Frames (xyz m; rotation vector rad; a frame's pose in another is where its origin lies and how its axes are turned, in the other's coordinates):
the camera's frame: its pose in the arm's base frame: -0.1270 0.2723 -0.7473 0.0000 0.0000 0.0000
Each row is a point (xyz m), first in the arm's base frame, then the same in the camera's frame.
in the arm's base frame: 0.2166 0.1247 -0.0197
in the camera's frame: 0.3436 -0.1476 0.7276
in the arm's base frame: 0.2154 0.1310 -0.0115
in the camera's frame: 0.3424 -0.1413 0.7358
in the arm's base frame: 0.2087 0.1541 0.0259
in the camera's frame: 0.3357 -0.1182 0.7732
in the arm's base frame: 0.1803 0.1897 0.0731
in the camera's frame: 0.3073 -0.0826 0.8204
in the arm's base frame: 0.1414 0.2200 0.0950
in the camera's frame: 0.2684 -0.0523 0.8423
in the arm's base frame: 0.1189 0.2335 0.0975
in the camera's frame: 0.2459 -0.0388 0.8448
